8 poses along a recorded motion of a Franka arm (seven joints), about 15 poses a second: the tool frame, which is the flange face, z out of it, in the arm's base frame.
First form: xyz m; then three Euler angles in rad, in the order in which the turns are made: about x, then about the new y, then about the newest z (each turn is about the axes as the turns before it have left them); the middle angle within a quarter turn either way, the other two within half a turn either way.
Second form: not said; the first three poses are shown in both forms.
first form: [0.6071 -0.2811 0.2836 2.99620 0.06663 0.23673]
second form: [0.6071 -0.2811 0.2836 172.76 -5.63 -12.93]
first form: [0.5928 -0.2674 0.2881 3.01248 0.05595 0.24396]
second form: [0.5928 -0.2674 0.2881 173.57 -4.87 -13.50]
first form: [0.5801 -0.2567 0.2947 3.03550 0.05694 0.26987]
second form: [0.5801 -0.2567 0.2947 174.99 -4.75 -15.08]
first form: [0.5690 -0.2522 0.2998 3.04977 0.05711 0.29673]
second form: [0.5690 -0.2522 0.2998 175.91 -4.66 -16.68]
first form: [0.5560 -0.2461 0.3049 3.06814 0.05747 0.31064]
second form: [0.5560 -0.2461 0.3049 176.99 -4.41 -17.56]
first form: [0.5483 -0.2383 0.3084 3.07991 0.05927 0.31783]
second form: [0.5483 -0.2383 0.3084 177.70 -4.33 -18.02]
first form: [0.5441 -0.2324 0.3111 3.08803 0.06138 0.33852]
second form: [0.5441 -0.2324 0.3111 178.27 -4.33 -19.24]
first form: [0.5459 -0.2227 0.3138 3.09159 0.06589 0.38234]
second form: [0.5459 -0.2227 0.3138 178.74 -4.57 -21.76]
